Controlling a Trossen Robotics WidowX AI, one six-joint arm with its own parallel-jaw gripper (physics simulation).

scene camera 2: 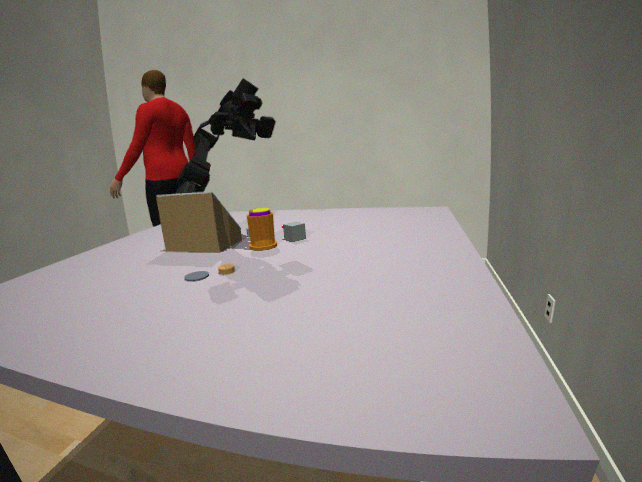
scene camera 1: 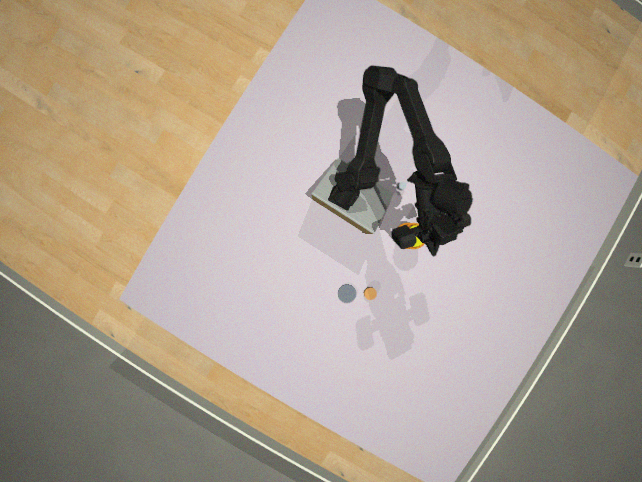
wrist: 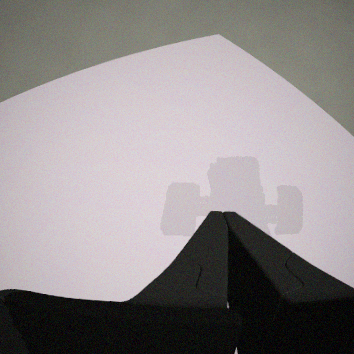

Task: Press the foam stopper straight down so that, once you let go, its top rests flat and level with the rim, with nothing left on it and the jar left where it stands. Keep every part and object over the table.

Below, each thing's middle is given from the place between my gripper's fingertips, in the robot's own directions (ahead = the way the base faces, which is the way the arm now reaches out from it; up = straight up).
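With the orange jar (scene camera 2: 260, 221) as my reference, my hand is 40 mm to the right of it, 20 mm past it and, as I see it, 260 mm above it.
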